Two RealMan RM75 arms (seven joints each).
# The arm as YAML. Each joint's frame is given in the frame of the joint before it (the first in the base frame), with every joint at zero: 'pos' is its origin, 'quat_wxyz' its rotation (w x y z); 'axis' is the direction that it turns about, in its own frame. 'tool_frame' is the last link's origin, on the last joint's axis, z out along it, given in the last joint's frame.
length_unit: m
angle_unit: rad
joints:
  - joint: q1
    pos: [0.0, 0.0, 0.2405]
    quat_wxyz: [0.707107, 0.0, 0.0, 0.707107]
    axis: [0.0, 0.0, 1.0]
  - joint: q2
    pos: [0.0, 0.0, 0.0]
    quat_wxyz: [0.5, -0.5, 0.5, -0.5]
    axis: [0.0, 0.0, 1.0]
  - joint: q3
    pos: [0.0, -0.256, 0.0]
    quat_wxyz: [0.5, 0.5, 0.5, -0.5]
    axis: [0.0, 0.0, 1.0]
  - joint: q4
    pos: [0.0, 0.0, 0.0]
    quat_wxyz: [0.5, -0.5, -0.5, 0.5]
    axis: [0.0, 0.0, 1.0]
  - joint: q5
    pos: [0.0, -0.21, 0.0]
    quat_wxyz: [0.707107, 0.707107, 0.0, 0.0]
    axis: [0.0, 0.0, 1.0]
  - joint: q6
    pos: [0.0, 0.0, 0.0]
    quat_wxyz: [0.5, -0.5, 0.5, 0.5]
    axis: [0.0, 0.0, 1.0]
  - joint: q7
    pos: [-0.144, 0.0, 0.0]
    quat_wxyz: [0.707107, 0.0, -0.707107, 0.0]
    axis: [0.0, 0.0, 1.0]
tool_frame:
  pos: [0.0, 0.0, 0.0]
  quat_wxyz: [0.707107, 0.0, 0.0, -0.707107]
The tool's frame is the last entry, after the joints.
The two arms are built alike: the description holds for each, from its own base.
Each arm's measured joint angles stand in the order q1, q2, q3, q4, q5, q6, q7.
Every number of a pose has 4 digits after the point. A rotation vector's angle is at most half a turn.
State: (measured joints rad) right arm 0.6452 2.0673 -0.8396 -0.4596 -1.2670 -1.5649 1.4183; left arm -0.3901 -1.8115 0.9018 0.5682 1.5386 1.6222 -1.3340
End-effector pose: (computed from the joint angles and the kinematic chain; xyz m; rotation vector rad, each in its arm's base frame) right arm 0.1795 0.3730 0.0253 -2.3434 0.6533 1.5365; left arm -0.3041 0.3172 0.0979 -2.5547 -0.5686 -0.8323
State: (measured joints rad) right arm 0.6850 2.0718 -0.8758 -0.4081 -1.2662 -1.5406 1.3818; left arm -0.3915 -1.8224 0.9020 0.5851 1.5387 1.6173 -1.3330
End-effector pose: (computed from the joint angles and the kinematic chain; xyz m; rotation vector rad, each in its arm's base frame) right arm 0.1701 0.3762 0.0088 -2.3903 0.6547 1.5112; left arm -0.3005 0.3190 0.0957 -2.5553 -0.5504 -0.8353
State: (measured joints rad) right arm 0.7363 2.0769 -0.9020 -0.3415 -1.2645 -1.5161 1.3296; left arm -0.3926 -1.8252 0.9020 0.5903 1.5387 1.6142 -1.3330
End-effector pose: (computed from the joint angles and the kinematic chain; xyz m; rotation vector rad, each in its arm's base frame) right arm 0.1592 0.3795 -0.0084 -2.4335 0.6428 1.4855; left arm -0.2993 0.3200 0.0953 -2.5544 -0.5446 -0.8348
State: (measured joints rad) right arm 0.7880 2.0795 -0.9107 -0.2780 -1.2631 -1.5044 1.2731; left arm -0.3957 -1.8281 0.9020 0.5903 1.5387 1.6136 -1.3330
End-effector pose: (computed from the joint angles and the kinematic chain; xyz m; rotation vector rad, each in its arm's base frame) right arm 0.1480 0.3822 -0.0210 -2.4660 0.6097 1.4723; left arm -0.2980 0.3208 0.0941 -2.5557 -0.5424 -0.8389
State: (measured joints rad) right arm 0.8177 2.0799 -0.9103 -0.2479 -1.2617 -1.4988 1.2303; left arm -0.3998 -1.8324 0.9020 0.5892 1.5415 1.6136 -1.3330
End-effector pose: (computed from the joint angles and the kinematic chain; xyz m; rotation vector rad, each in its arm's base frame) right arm 0.1410 0.3844 -0.0259 -2.4782 0.5664 1.4637; left arm -0.2965 0.3216 0.0920 -2.5600 -0.5417 -0.8428
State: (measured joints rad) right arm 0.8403 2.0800 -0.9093 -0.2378 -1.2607 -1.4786 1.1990; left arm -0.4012 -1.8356 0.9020 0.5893 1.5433 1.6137 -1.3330
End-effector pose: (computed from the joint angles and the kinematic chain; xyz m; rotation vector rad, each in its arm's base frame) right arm 0.1351 0.3890 -0.0281 -2.4796 0.5264 1.4418; left arm -0.2957 0.3217 0.0906 -2.5624 -0.5419 -0.8452
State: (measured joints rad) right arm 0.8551 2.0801 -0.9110 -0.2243 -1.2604 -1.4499 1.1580; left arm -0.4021 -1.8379 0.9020 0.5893 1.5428 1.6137 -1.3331
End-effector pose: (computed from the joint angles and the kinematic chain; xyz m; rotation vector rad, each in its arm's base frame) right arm 0.1334 0.3928 -0.0317 -2.4759 0.4922 1.4021; left arm -0.2951 0.3218 0.0897 -2.5626 -0.5419 -0.8488
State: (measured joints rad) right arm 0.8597 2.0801 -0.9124 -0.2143 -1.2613 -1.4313 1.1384; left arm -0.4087 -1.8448 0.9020 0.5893 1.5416 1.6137 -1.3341
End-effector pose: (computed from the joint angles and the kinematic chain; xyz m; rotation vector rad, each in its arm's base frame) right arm 0.1346 0.3943 -0.0344 -2.4732 0.4862 1.3754; left arm -0.2919 0.3234 0.0871 -2.5654 -0.5382 -0.8609
